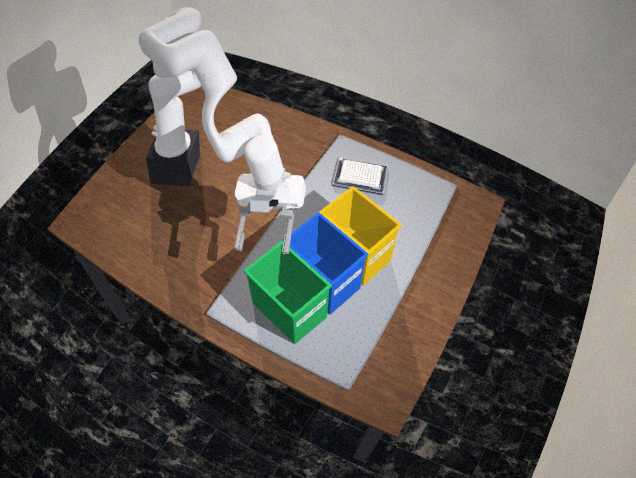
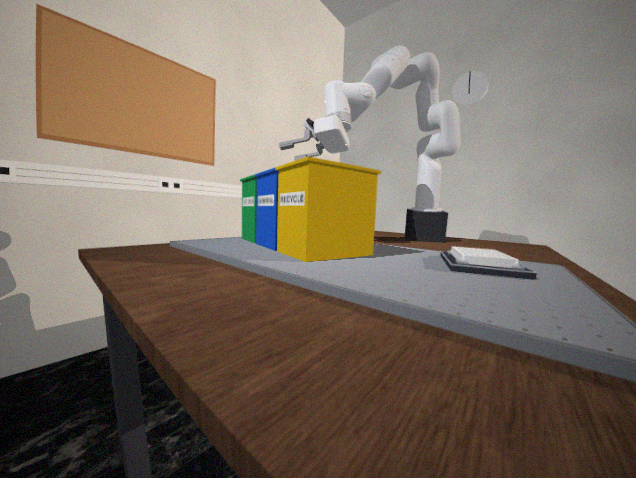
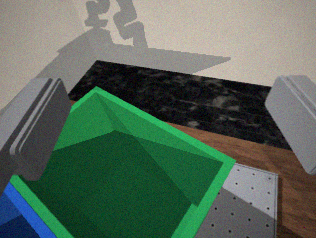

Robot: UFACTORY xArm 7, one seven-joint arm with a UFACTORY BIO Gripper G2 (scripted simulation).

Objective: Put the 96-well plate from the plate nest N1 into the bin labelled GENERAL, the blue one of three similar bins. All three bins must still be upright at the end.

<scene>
In view: a white 96-well plate (image 2: 487, 257), a blue general bin (image 1: 329, 251) and a yellow recycle bin (image 2: 326, 210).
The white 96-well plate shows as well in image 1 (image 1: 365, 170). The blue general bin is seen too in image 2 (image 2: 267, 181). The yellow recycle bin also shows in image 1 (image 1: 357, 216). Image 3 does not show the white 96-well plate: it is out of frame. Image 3 does not show the yellow recycle bin: it is out of frame.
</scene>
